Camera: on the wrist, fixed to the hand. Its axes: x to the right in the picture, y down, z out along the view.
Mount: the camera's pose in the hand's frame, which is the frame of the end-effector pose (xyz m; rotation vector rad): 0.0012 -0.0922 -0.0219 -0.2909 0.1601 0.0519
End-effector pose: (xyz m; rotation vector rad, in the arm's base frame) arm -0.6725 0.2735 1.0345 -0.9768 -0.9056 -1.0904
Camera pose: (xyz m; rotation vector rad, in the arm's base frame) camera -0.7593 0.2370 1.0452 -1.1261 -0.5984 -1.2595
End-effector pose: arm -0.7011 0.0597 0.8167 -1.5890 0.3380 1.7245
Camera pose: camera -0.6229 0.1088 0.8381 -1.9497 0.2140 1.7506
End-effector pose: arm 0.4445 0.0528 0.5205 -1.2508 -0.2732 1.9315
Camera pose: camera 0.5093 0.1091 0.5608 -1.6074 -0.4548 1.8687
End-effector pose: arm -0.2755 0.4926 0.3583 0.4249 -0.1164 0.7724
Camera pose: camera -0.2115 0.4438 0.3084 0.0838 -0.0885 0.8233
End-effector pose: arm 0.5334 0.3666 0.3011 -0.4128 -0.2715 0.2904
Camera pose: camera 0.5617 0.2785 0.3216 -0.7276 -0.1459 0.2676
